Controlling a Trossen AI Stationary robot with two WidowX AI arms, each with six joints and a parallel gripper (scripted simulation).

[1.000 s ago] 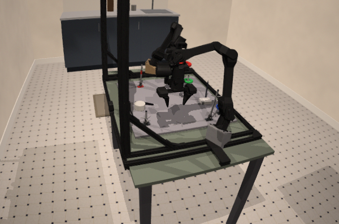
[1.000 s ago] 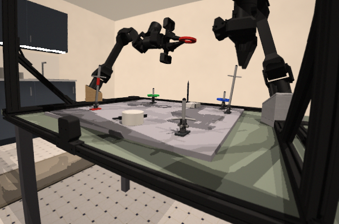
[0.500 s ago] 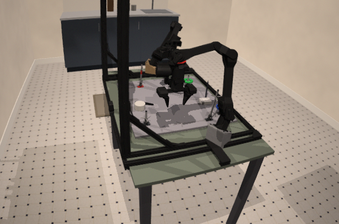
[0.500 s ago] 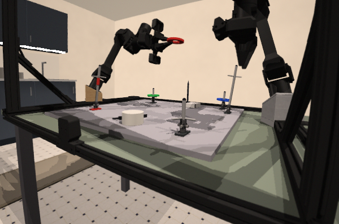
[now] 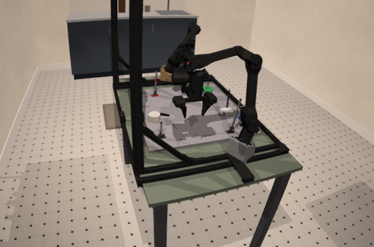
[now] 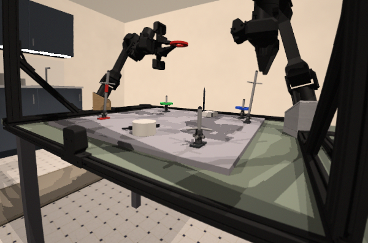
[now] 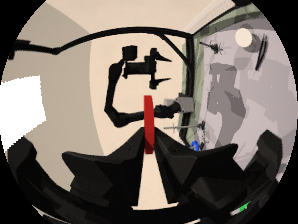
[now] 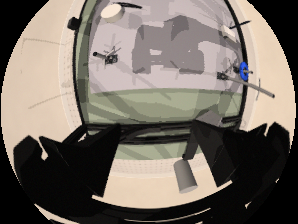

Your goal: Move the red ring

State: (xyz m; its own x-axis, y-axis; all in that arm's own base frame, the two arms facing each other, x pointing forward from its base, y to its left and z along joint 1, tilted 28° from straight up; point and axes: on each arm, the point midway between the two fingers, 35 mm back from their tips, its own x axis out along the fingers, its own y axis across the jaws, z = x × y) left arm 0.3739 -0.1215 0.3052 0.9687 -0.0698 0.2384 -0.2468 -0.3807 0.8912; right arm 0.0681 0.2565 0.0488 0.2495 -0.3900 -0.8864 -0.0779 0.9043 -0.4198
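The red ring is 14 cm ahead of my right hand, 30 cm to the left of it and 9 cm above it. From my right hand the other things lie so: tall grey post 27 cm ahead, 3 cm to the left, 9 cm below; blue ring 36 cm ahead, 8 cm to the left, 16 cm below; short grey post 10 cm behind, 12 cm to the left, 15 cm below.
Now: the green ring 250 mm below my left hand, 200 mm ahead of it and 120 mm to the left of it. The rest, counted from my left hand: small white block 290 mm below, 200 mm ahead, 120 mm to the right; tall grey post 320 mm to the right, 190 mm below, 120 mm ahead; red ring 50 mm to the right, 10 mm behind.
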